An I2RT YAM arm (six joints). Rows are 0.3 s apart.
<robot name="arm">
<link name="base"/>
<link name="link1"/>
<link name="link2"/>
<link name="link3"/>
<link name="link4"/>
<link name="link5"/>
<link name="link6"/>
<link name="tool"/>
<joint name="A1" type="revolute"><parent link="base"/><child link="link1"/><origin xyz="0.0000 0.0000 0.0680" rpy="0.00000 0.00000 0.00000"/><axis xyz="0 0 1"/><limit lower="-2.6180" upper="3.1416"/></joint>
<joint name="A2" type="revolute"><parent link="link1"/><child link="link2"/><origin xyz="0.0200 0.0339 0.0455" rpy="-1.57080 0.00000 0.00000"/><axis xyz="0 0 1"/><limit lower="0.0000" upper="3.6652"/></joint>
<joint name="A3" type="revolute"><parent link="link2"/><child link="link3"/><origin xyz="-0.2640 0.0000 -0.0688" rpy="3.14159 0.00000 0.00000"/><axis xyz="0 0 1"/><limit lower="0.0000" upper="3.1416"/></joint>
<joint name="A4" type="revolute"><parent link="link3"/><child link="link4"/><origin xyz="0.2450 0.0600 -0.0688" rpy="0.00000 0.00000 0.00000"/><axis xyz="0 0 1"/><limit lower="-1.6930" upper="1.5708"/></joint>
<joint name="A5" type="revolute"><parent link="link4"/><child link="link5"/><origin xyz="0.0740 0.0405 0.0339" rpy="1.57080 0.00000 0.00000"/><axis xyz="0 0 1"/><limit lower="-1.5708" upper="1.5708"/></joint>
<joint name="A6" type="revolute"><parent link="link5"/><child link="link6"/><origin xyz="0.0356 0.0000 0.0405" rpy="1.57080 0.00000 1.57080"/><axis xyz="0 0 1"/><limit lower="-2.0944" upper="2.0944"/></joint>
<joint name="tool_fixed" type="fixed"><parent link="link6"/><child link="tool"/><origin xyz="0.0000 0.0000 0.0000" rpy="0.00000 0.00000 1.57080"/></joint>
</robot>
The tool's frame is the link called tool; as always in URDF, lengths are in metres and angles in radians.
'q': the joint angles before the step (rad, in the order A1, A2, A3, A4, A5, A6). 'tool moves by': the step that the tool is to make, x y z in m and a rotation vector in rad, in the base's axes. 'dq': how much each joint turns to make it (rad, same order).
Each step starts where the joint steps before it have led.
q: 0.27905, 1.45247, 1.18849, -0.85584, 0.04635, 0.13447
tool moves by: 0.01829, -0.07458, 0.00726, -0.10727, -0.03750, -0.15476
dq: -0.25558, 0.01718, 0.03738, 0.01108, 0.05455, -0.14038
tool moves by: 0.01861, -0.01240, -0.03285, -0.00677, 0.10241, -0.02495
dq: -0.04084, 0.11596, -0.00151, 0.01677, -0.00077, -0.01718
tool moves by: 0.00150, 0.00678, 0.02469, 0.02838, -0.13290, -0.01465
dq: 0.02022, -0.04885, 0.02591, 0.05379, -0.01145, 0.04425
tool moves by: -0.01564, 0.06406, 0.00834, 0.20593, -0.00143, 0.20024
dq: 0.18884, -0.04424, -0.01333, -0.00917, -0.18348, 0.09118
